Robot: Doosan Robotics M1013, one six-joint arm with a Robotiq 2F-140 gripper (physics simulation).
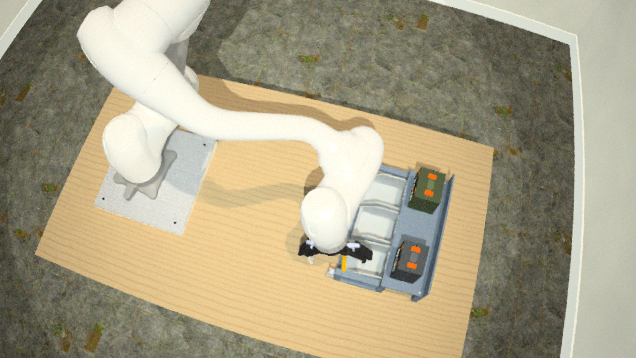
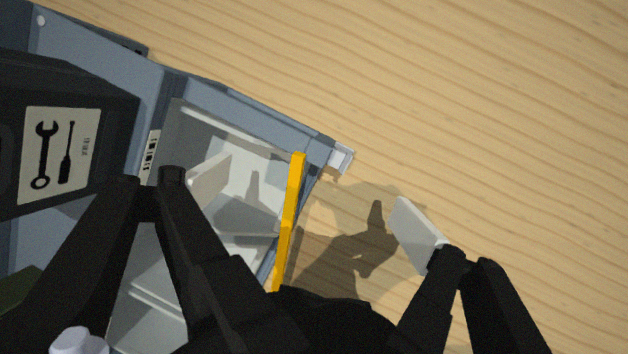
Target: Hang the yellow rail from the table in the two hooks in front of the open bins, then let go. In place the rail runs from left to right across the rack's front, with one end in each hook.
Labels:
The gripper shows in image 1 and in image 2. A bin shows in image 1 and in image 2. A bin shows in image 1 (376, 224) and in image 2 (146, 269). One and the same spot on the gripper: (image 2: 73, 298) is (image 1: 356, 252). The same spot on the bin: (image 1: 375, 268) is (image 2: 225, 149).

